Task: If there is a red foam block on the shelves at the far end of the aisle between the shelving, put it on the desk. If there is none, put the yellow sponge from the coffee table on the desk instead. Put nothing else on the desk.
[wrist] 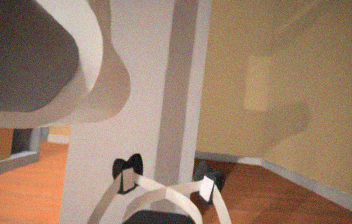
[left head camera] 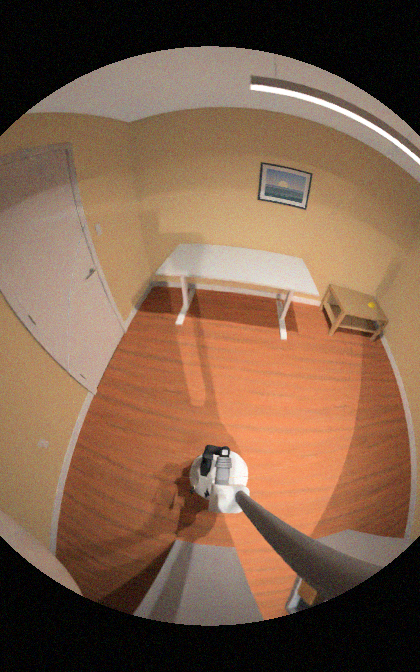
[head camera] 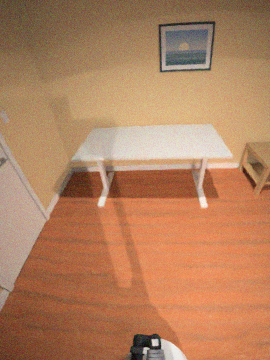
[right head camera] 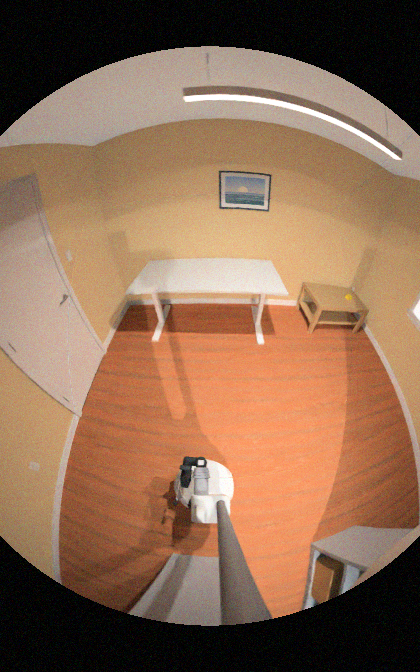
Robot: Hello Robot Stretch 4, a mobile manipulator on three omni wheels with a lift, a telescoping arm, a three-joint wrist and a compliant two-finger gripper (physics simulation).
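Places are measured from the robot's base along level axes (x back, y left, z down), in metres.
Where they show: gripper, between the fingertips: (wrist: 169, 169).
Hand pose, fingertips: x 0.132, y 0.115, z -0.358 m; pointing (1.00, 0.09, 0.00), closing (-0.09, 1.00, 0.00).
Observation:
After its pixels a point has its place.
The white desk (head camera: 150, 142) {x -1.722, y -0.044, z -0.693 m} (left head camera: 240, 262) (right head camera: 210, 275) stands against the far wall, and its top looks bare. The wooden coffee table (head camera: 260, 149) {x -1.925, y -1.445, z -0.423 m} (left head camera: 350, 296) (right head camera: 320, 294) stands to its right in the corner. A small yellow sponge (left head camera: 371, 304) (right head camera: 348, 297) lies on the coffee table. No red foam block shows in these views. My gripper (wrist: 169, 169) {x 0.132, y 0.115, z -0.358 m} is open and empty in the wrist view, its two fingertips well apart in front of a pale upright panel. It is far from the desk and the coffee table. Its fingertips cannot be made out in the head views.
Two grey shelf units stand near my base: one (left head camera: 200, 575) (right head camera: 180, 580) at the bottom, the other (left head camera: 355, 542) (right head camera: 360, 542) at the lower right, holding a brown box (left head camera: 306, 592) (right head camera: 326, 577). A door (head camera: 20, 225) {x -0.995, y 1.271, z -0.293 m} (left head camera: 45, 240) (right head camera: 30, 280) is in the left wall.

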